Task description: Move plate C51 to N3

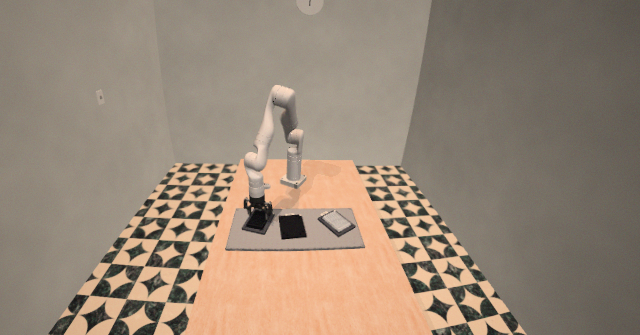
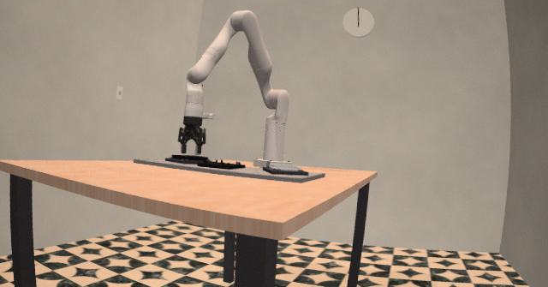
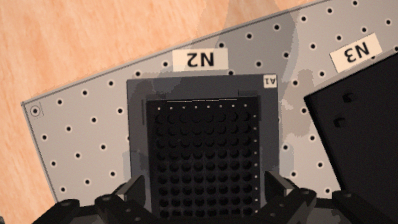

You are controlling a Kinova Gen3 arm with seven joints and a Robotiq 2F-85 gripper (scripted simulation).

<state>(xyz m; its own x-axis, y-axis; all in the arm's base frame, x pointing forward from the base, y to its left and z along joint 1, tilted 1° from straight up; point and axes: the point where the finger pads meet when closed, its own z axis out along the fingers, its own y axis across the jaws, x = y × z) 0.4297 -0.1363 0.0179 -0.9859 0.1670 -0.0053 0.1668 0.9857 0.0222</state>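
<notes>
Now: the plate C51 20 mm below my hand. Round my hand: plate nest N2 (30 mm below); then A1 mark (70 mm to the left, 60 mm behind, 30 mm below); then N3 label (150 mm to the left, 70 mm behind, 40 mm below).
</notes>
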